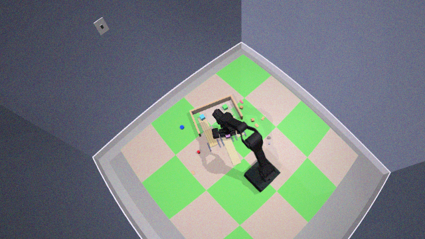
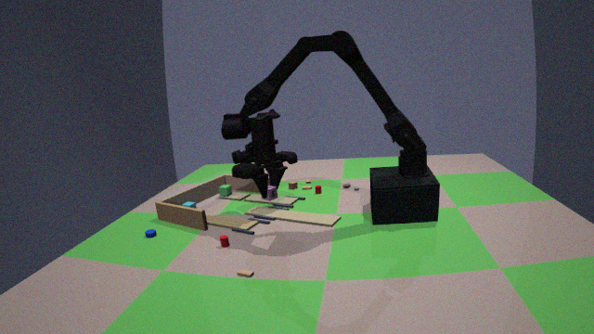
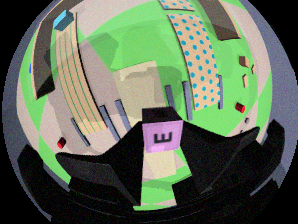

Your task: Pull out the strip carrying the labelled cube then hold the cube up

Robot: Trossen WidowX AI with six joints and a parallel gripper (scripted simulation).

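My gripper tip is 50 mm past the strip, 40 mm to the right of it and 40 mm above it. From my gripper tip the other things lie so: blue cylinder: 310 mm ahead, 120 mm to the left, 40 mm below; then purple labelled cube: 10 mm above.
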